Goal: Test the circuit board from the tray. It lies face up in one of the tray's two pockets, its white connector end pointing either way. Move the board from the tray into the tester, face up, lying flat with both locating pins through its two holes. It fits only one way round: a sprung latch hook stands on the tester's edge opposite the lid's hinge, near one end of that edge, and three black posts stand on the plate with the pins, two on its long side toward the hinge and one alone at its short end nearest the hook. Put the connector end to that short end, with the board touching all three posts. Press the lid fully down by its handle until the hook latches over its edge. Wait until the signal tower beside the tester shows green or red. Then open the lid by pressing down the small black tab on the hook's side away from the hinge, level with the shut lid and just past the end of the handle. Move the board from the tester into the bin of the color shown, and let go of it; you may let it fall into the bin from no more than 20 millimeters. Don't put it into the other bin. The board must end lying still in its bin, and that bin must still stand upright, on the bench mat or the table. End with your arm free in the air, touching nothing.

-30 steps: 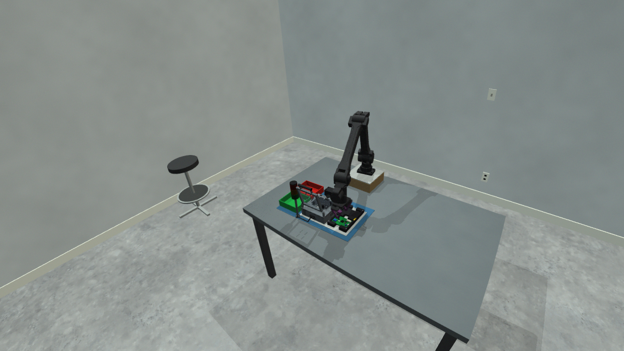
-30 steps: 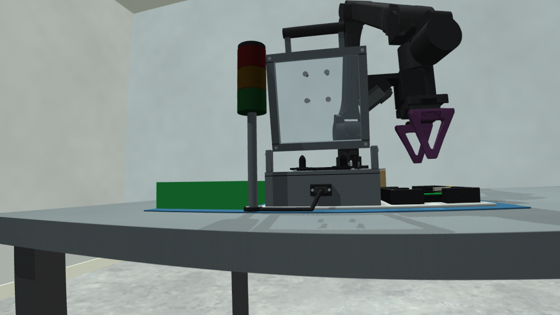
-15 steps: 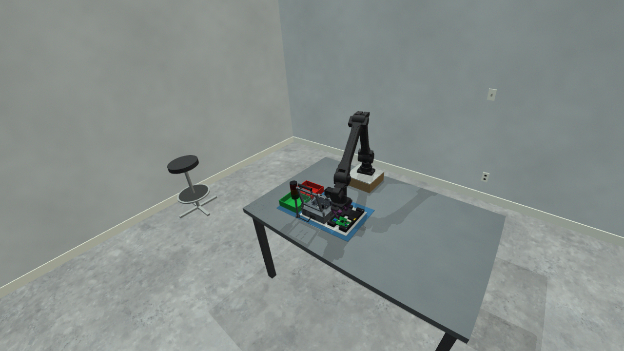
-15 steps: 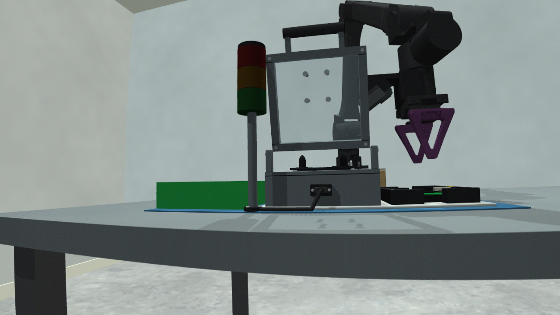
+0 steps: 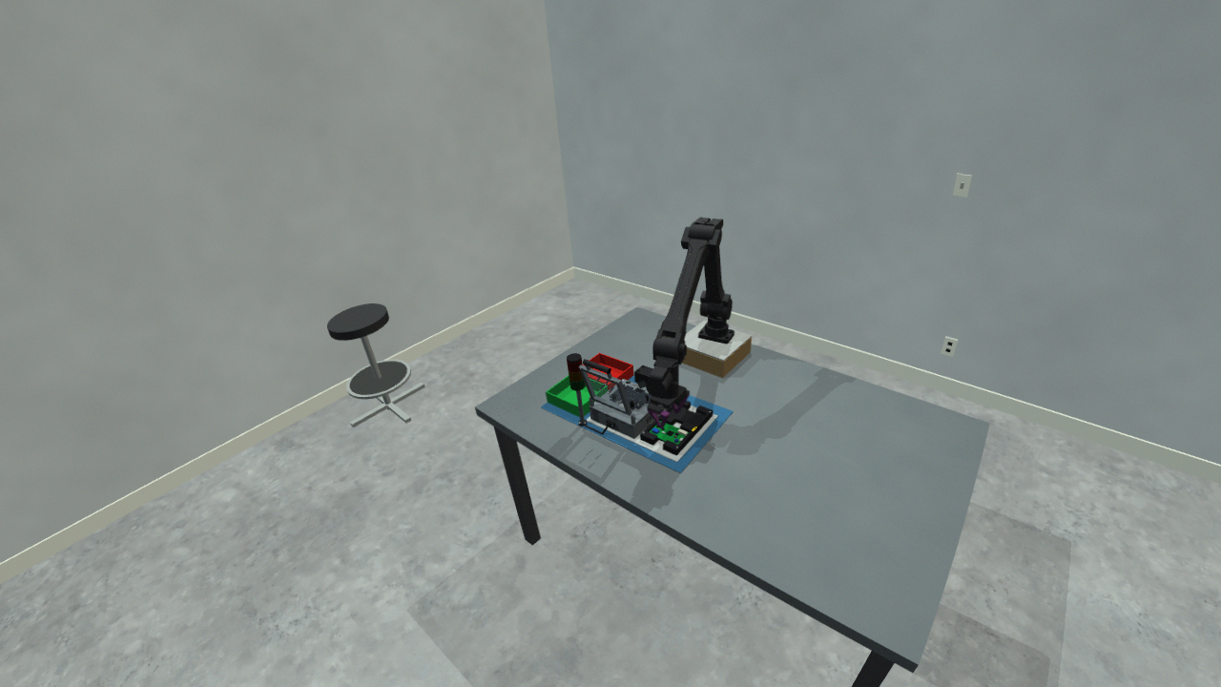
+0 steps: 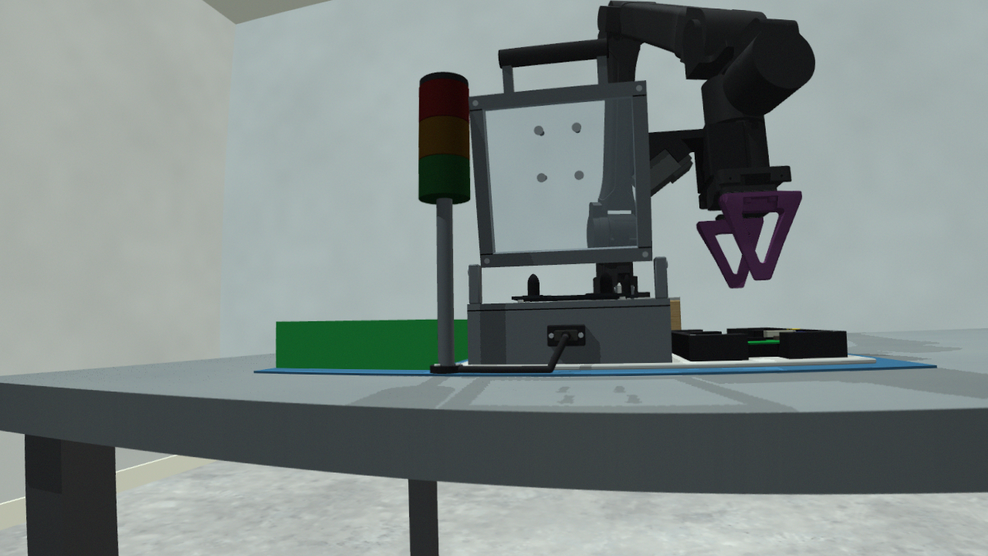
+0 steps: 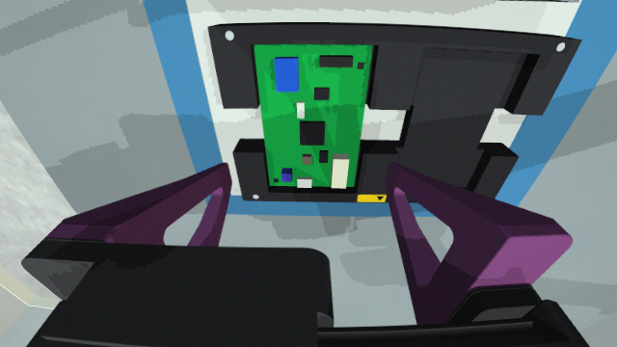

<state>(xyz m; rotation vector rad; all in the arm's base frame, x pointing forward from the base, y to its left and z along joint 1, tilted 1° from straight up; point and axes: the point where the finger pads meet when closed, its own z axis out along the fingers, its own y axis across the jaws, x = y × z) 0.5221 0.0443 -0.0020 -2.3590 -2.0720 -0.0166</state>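
The green circuit board lies 6 cm below my hand. From my hand the other things lie so: black tester plate 16 cm to the right, 6 cm behind, 1 cm below; black latch hook 12 cm behind, 10 cm to the right, 1 cm above; clear lid 18 cm to the right, 10 cm above, 6 cm ahead.
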